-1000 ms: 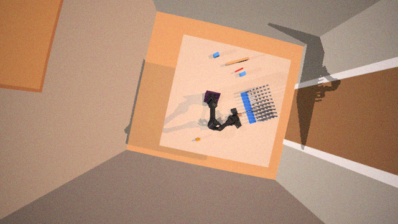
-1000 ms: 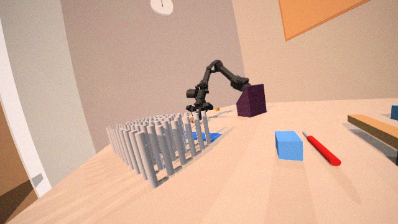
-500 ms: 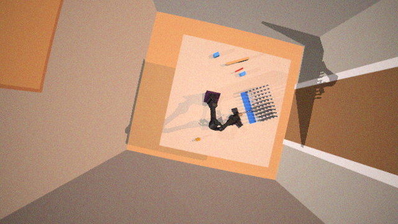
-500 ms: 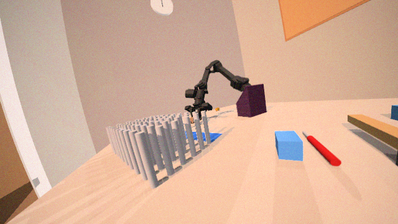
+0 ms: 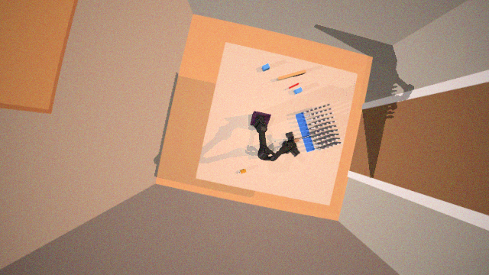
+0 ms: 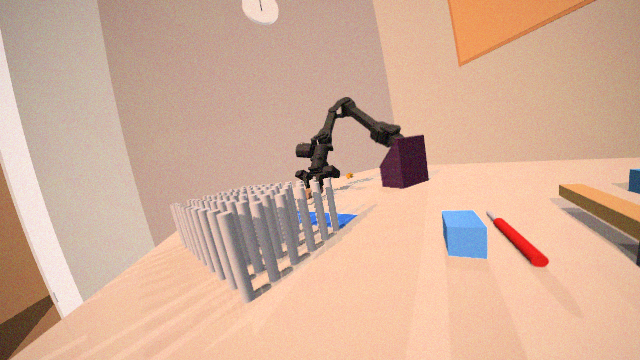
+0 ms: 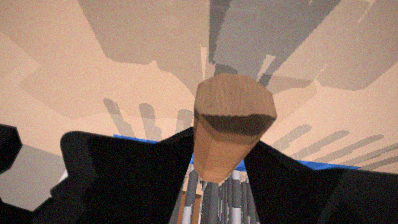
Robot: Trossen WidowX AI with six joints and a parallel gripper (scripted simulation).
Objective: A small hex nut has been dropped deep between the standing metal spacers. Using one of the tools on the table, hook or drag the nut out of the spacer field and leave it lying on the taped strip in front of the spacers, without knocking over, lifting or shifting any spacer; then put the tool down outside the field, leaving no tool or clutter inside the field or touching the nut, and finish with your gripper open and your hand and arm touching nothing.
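Now: gripper tip 110 mm to the right of the blue taped strip, 90 mm short of it and 30 mm above it. The rest, counted from my gripper tip: red-handled tool: 470 mm to the left, 160 mm behind, 20 mm below; then small orange object: 400 mm to the right, 390 mm behind, 10 mm below; then brown wooden-handled tool: 80 mm ahead, 50 mm to the left.
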